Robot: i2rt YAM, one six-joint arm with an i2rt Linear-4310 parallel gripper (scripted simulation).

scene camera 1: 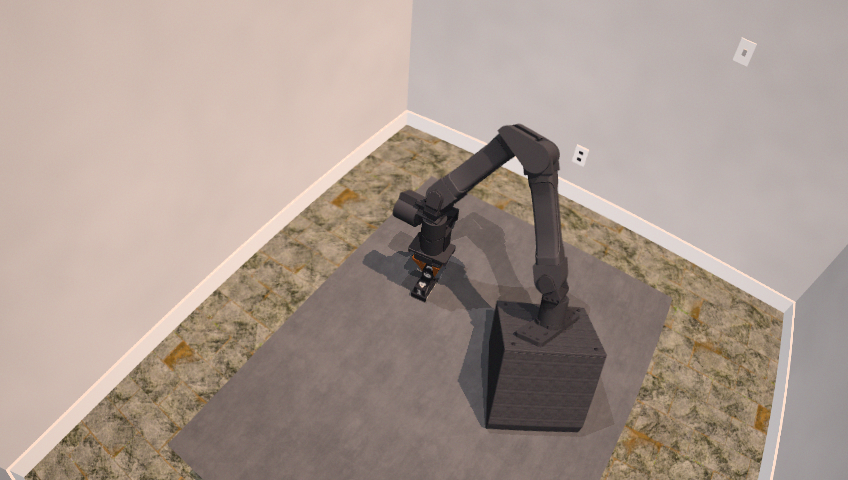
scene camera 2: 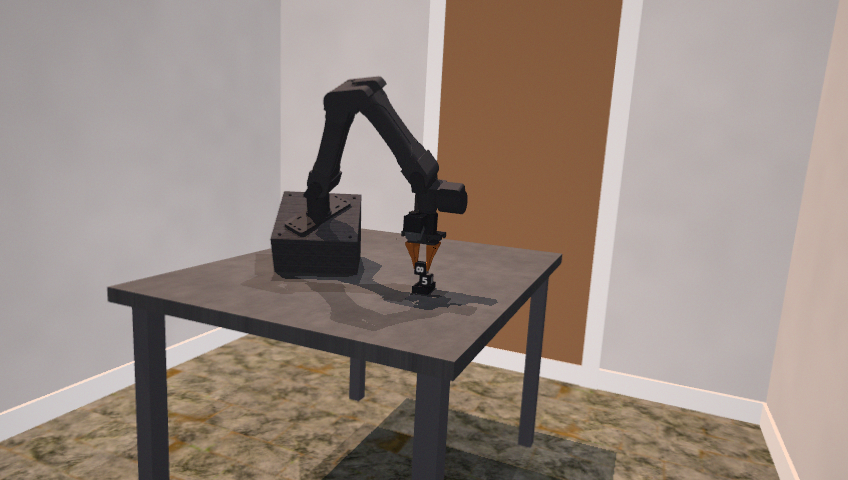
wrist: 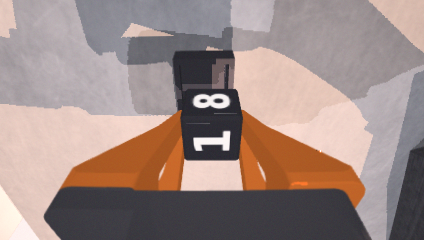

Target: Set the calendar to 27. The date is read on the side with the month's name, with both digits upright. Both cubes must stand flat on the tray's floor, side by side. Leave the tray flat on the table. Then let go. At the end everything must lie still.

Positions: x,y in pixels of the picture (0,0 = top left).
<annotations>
My gripper shows in scene camera 1 (429,272), in scene camera 2 and in the wrist view. The same spot on my gripper: (scene camera 2: 431,243) is (wrist: 78,217).
</annotations>
